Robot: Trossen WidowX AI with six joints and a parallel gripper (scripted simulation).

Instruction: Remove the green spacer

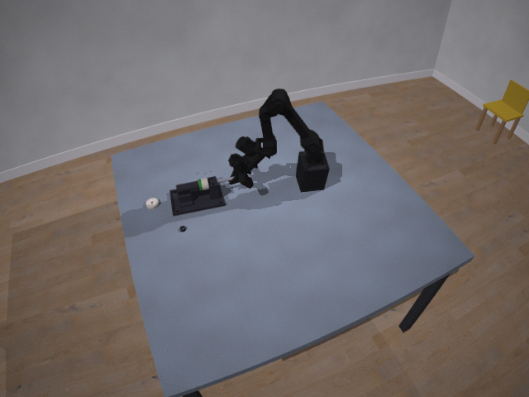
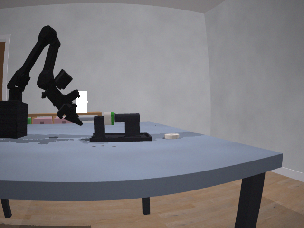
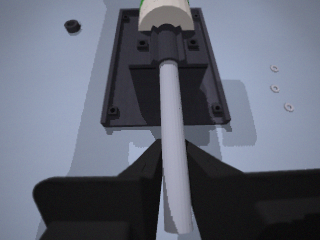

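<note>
Right now my hand is 70 mm short of the grey shaft. From my hand the other things lie so: green spacer (150 mm ahead); then white spacer (130 mm ahead); then black ring (260 mm ahead, 160 mm to the left, 80 mm below).
</note>
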